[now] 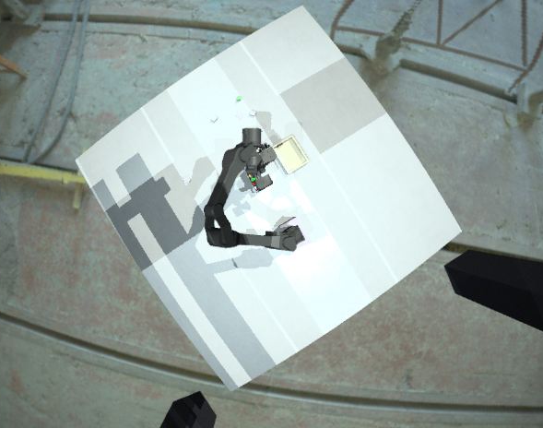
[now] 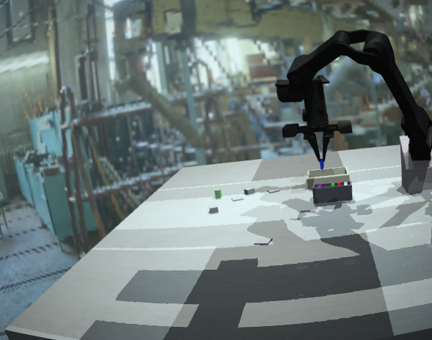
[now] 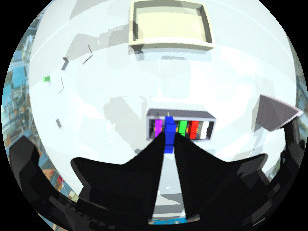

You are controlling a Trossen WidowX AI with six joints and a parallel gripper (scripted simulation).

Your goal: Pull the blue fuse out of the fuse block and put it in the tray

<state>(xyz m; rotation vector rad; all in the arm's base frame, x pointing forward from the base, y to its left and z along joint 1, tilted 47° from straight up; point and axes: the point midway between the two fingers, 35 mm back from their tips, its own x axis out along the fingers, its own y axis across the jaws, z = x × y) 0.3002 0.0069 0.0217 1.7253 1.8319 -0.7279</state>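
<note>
Now: gripper tip 16 cm to the left of the cream tray and 10 cm above it. Round my gripper tip: blue fuse (1 cm below).
</note>
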